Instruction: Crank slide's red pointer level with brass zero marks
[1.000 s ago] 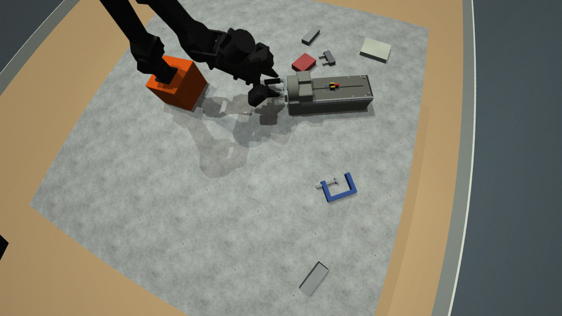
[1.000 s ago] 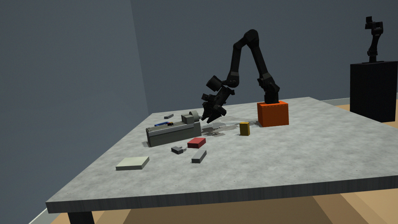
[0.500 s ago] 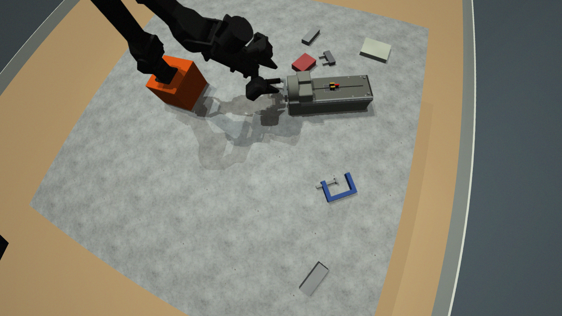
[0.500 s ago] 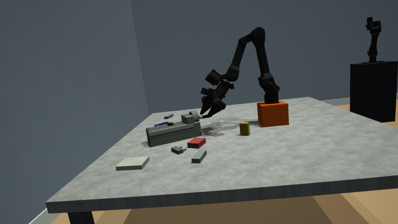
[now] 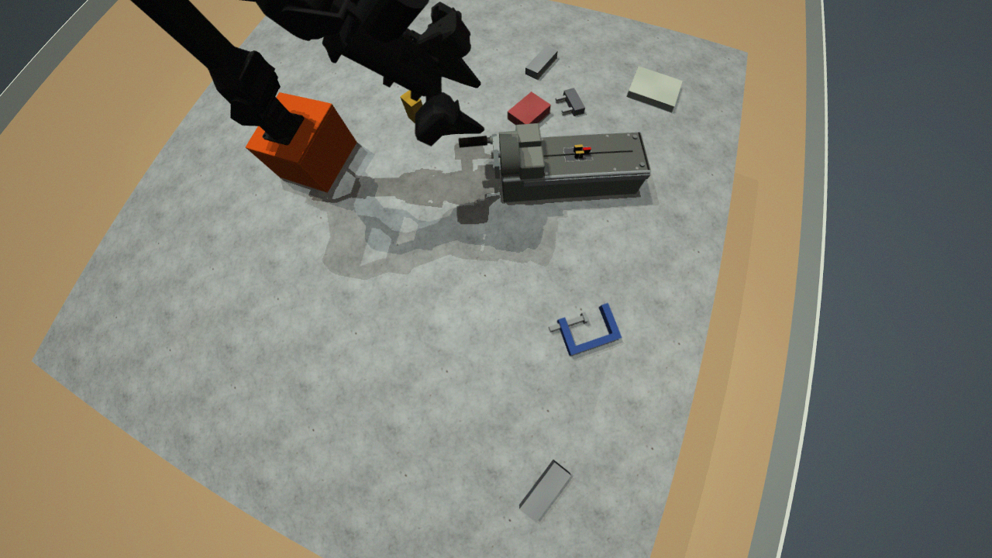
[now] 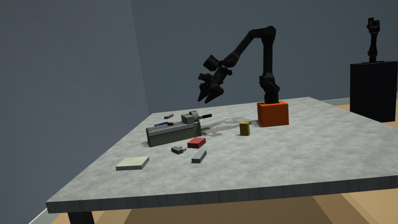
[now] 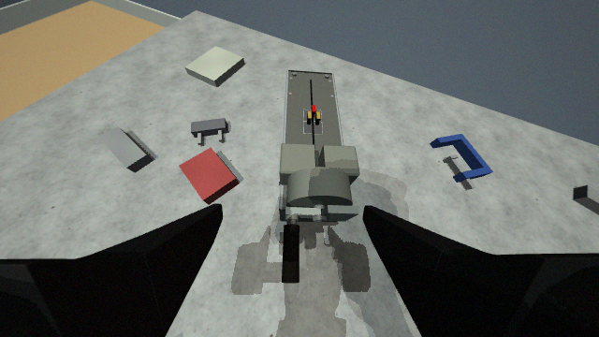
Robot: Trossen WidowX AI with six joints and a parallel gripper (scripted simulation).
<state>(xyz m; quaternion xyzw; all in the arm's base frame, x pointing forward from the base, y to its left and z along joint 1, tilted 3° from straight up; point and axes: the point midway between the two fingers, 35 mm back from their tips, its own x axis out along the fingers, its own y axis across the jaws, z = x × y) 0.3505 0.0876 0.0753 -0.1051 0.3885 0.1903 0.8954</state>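
Right now the black crank handle is 20 mm behind my gripper tip, 10 mm to the right of it and 80 mm below it. The rest, counted from my gripper tip: red pointer 170 mm ahead, 40 mm to the left, 90 mm below; then yellow block 200 mm behind, 80 mm to the left, 140 mm below; then red block 30 mm ahead, 160 mm to the left, 160 mm below.
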